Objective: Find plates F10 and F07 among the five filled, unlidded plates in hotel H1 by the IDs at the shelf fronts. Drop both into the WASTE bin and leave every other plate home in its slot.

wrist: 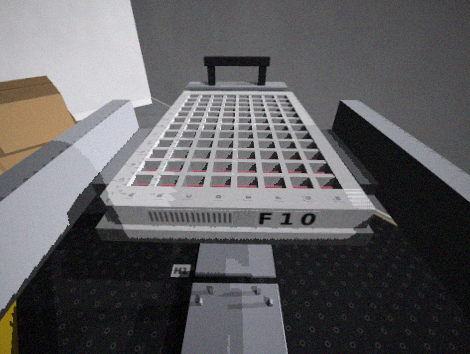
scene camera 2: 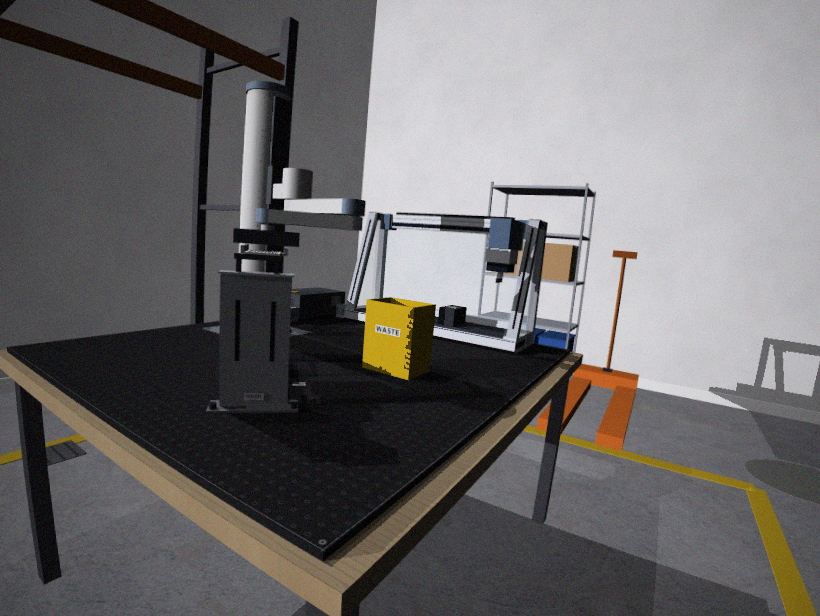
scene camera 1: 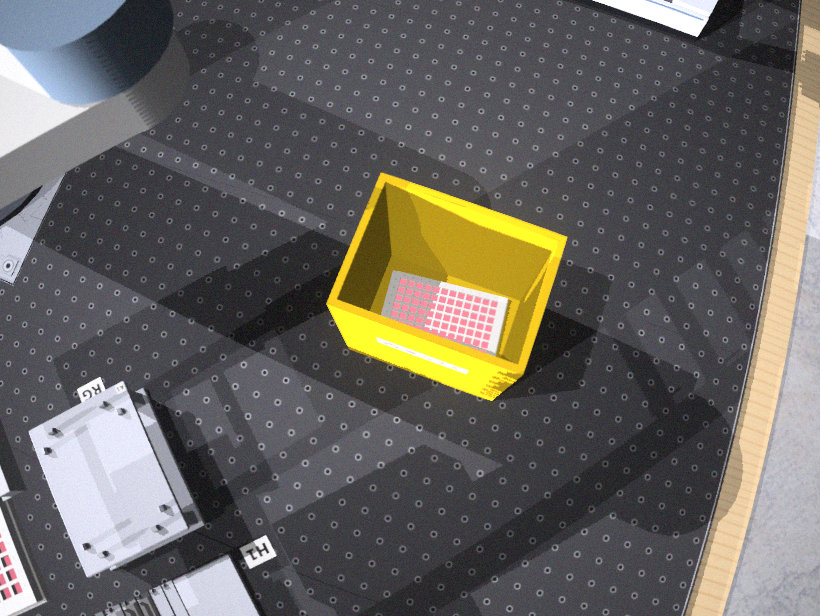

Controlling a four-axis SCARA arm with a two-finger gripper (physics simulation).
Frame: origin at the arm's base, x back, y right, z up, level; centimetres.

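Seen in the pictures: gripper, between the fingertips: point(wrist: 235, 119) point(scene camera 2: 264, 250).
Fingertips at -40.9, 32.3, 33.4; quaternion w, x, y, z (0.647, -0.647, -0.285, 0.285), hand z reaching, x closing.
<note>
Pixels of each thing's top centre, then the offset from my fingertips to it, as dx, dy, dz. "spot": a spot on its surface instead.
- plate F10, centre of its top: point(wrist: 236, 122) point(scene camera 2: 264, 251) -0.2, +0.2, -0.3
- yellow WASTE bin, centre of its top: point(scene camera 1: 449, 269) point(scene camera 2: 401, 302) -23.8, -29.7, -12.1
- pink-welled plate, centre of its top: point(scene camera 1: 441, 320) -24.0, -29.7, -30.1
- H1 tag, centre of its top: point(scene camera 1: 257, 552) point(wrist: 180, 270) -13.8, -0.5, -32.0
- white gantry frame, a spot on its surface: point(scene camera 2: 539, 285) spot: -44.2, -101.4, -7.5
My gripper point(wrist: 235, 119) point(scene camera 2: 262, 253) is shut on plate F10 point(wrist: 245, 218), with a finger along each long side. The plate is level, its ID facing the wrist camera, and held above the top of the grey hotel H1 point(scene camera 2: 255, 344) point(wrist: 237, 86). The plates in the hotel are hidden in the wrist view. Part of a pink-welled plate point(scene camera 1: 7, 586), apparently the held one, shows at the lower left in scene camera 1. The yellow WASTE bin point(scene camera 1: 424, 368) point(scene camera 2: 386, 348) stands open, with a pink-welled plate point(scene camera 1: 457, 314) lying flat inside; its ID is not readable.
The grey RG stand point(scene camera 1: 112, 477) point(wrist: 235, 322) with small corner pegs is beside the hotel's base. The H1 tag point(scene camera 1: 257, 551) point(wrist: 180, 270) lies by that base. A white gantry frame point(scene camera 2: 540, 285) stands behind the bin. The table's wooden edge point(scene camera 1: 755, 397) runs along the right.
</note>
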